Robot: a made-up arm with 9 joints. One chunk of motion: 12 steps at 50 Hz.
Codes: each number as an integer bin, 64 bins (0 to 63) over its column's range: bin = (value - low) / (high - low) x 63, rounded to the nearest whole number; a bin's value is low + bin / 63 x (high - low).
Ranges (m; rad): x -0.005..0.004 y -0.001..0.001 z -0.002..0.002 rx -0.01..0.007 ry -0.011..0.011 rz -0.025..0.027
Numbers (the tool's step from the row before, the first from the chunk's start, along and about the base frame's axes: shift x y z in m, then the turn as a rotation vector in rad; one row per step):
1: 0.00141 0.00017 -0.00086 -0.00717 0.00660 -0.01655
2: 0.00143 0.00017 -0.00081 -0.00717 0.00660 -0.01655
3: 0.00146 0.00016 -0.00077 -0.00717 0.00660 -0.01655
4: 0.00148 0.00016 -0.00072 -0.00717 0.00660 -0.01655
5: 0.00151 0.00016 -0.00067 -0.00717 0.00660 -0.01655
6: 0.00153 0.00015 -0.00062 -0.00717 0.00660 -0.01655
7: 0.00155 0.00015 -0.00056 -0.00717 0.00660 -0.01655
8: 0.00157 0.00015 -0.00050 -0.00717 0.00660 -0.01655
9: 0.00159 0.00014 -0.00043 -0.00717 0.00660 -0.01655
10: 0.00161 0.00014 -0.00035 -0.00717 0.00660 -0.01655
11: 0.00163 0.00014 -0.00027 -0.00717 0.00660 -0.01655
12: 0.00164 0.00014 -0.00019 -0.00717 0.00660 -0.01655
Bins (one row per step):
1: 45 37 18 10 50 10
2: 45 37 19 10 50 10
3: 45 37 19 10 50 10
4: 45 37 20 10 50 10
5: 46 37 21 10 50 10
6: 46 36 22 10 50 10
7: 46 36 23 10 50 10
8: 46 36 24 10 50 10
9: 46 36 25 10 50 10
10: 46 36 26 10 50 10
11: 46 36 27 10 50 10
12: 46 36 29 10 50 10

